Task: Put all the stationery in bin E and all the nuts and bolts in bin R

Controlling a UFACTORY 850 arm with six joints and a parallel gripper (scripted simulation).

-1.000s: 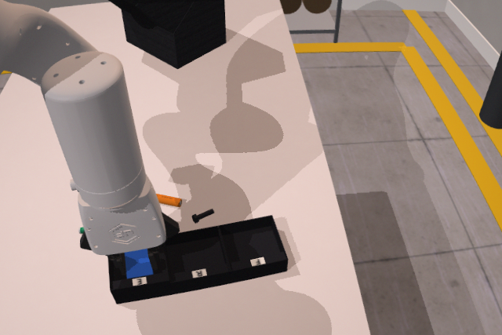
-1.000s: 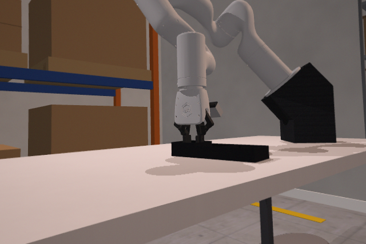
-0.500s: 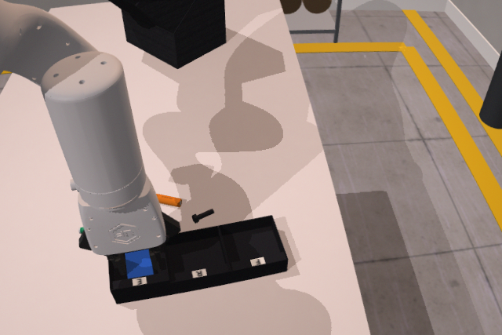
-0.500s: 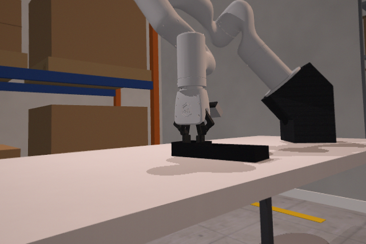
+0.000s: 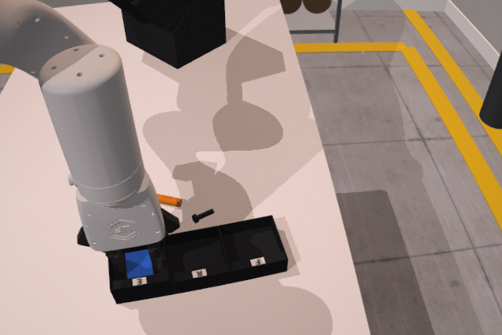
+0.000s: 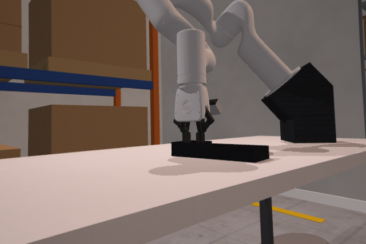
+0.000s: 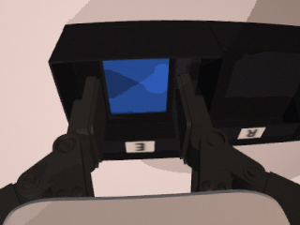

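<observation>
The blue block lies 30 mm below my hand. From my hand the other things lie so: green battery 100 mm behind, 60 mm to the right, 40 mm below; then black three-compartment tray 20 mm ahead, 80 mm to the left, 30 mm below; then eraser 80 mm behind, 30 mm to the left, 40 mm below.
</observation>
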